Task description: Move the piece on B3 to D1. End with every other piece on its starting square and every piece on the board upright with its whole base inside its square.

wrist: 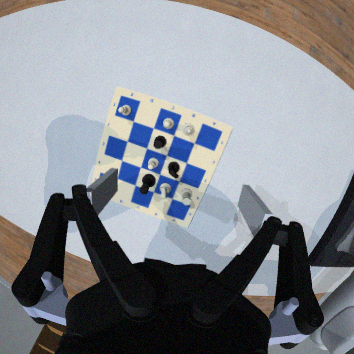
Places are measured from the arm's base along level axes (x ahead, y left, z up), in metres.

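Pixels of known places: gripper, fingertip midpoint: (178, 187).
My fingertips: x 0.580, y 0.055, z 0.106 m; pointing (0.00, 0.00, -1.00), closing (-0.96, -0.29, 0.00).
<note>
Behind a point stands the place of what it marks.
The chessboard (226, 131) {z -0.029, x 0.526, y -0.022 m} lies rotated in the wrist view. A black piece (173, 168) {z -0.004, x 0.586, y 0.071 m} with a knight-like outline stands on B3. D1 (148, 114) {z -0.029, x 0.662, y 0.006 m} is a bare cream square between white pieces on E1 (125, 110) {z -0.019, x 0.701, y 0.013 m} and C1 (168, 123) {z 0.001, x 0.622, y 0.005 m}. Another white piece (189, 130) {z 0.014, x 0.589, y 0.001 m} stands on B1. A black piece (160, 142) {z 0.004, x 0.622, y 0.037 m} is on C2, a white one (153, 163) {z -0.008, x 0.620, y 0.078 m} on C3 and a larger black one (147, 182) {z -0.006, x 0.618, y 0.113 m} on C4. White pieces stand on B4 (165, 189) {z -0.010, x 0.583, y 0.114 m} and A4 (186, 195) {z -0.005, x 0.545, y 0.107 m}. My gripper (178, 187) {z 0.106, x 0.580, y 0.055 m} is wide open and empty, high above the board; its left finger hides the board's E5 corner.
The board lies on a round pale table top (65, 65) {z -0.035, x 0.871, y -0.034 m} with a wooden-coloured surface (310, 30) around it. Shadows of the arm fall beside the board. A dark curved part (337, 235) {z -0.001, x 0.111, y 0.054 m} and grey arm parts (340, 320) {z 0.185, x 0.084, y 0.190 m} show at the right edge.
</note>
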